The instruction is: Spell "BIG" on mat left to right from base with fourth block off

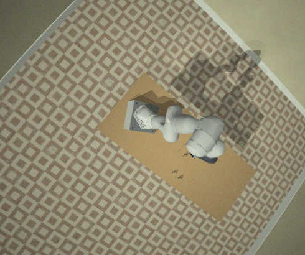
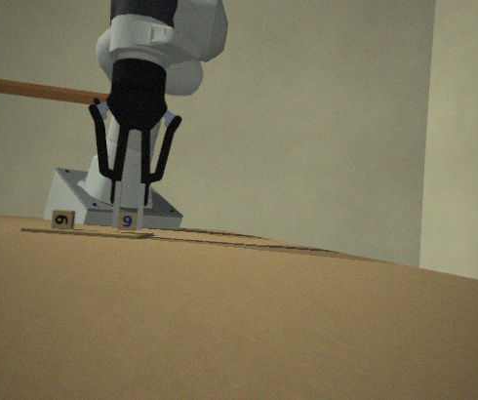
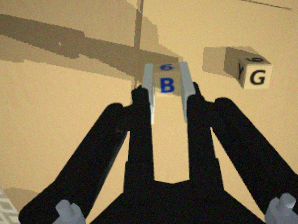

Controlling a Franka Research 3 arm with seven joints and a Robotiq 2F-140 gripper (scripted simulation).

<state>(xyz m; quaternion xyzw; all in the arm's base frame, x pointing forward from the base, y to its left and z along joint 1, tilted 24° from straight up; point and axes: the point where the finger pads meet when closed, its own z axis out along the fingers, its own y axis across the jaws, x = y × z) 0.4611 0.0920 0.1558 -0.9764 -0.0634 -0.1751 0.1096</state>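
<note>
Right now the thin mat is 40 mm to the right of my hand, 40 mm below it and 10 mm ahead of it.
</note>
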